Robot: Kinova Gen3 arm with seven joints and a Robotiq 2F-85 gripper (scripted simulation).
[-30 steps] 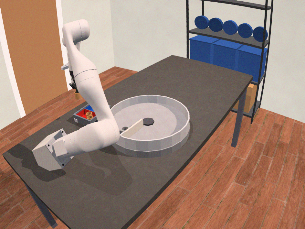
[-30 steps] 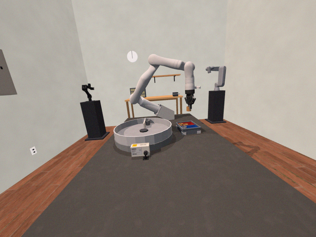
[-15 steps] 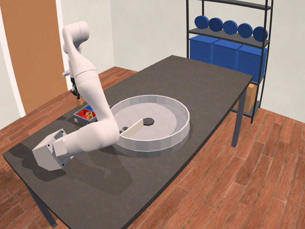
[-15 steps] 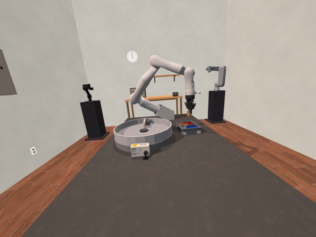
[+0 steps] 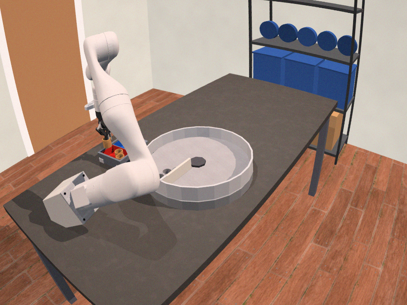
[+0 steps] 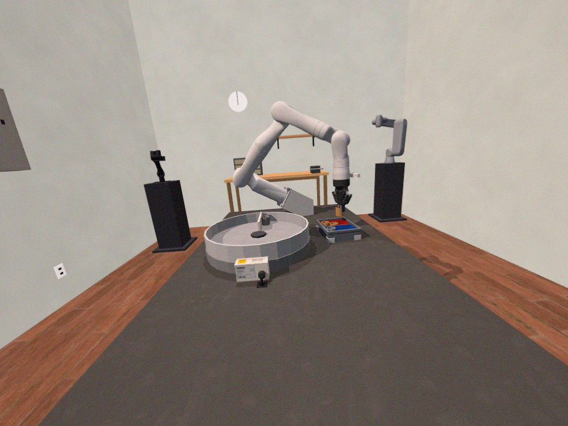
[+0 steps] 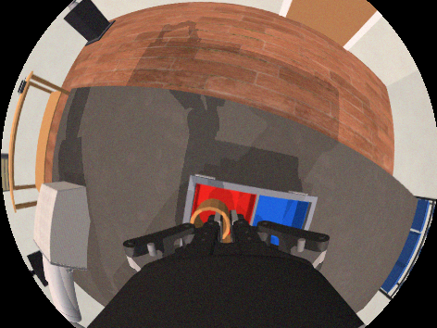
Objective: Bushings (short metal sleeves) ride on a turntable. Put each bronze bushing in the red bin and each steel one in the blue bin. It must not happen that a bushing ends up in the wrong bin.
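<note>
The grey tray lies 40 mm ahead of my hand, 40 mm to the right of it and 80 mm below it. From my hand the other things lie so: turntable (120 mm ahead, 390 mm to the right, 60 mm below).
</note>
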